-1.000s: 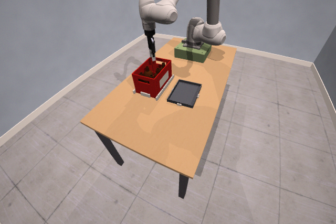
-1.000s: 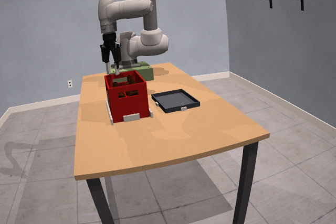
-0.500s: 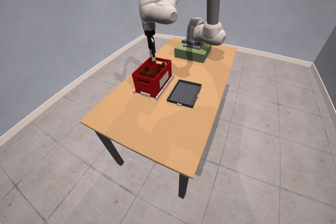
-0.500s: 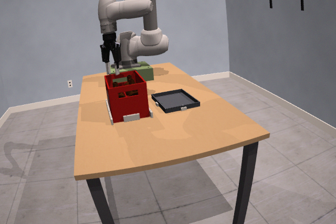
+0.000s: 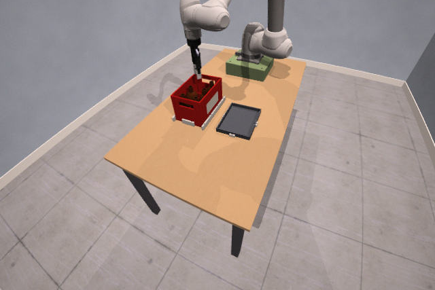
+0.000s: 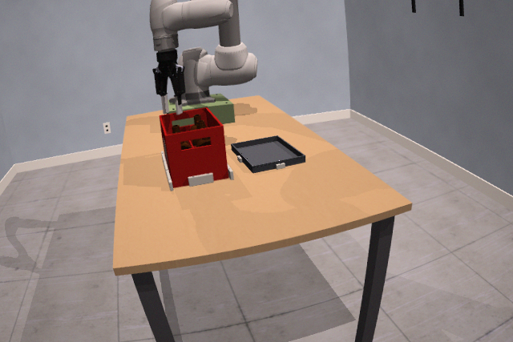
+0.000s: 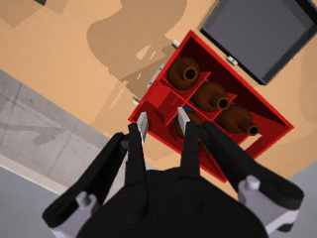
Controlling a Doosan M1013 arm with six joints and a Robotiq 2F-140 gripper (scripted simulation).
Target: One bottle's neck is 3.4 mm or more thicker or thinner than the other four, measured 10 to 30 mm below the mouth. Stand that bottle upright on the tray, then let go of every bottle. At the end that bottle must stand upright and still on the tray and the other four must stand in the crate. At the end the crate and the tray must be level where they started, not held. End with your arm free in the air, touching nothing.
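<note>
The red crate is 13 cm below my hand, 9 cm ahead of it and 4 cm to the left of it. The rest, counted from my hand: dark grey tray (31 cm to the left, 20 cm below, 10 cm ahead); glass bottle (18 cm ahead, 13 cm below).
</note>
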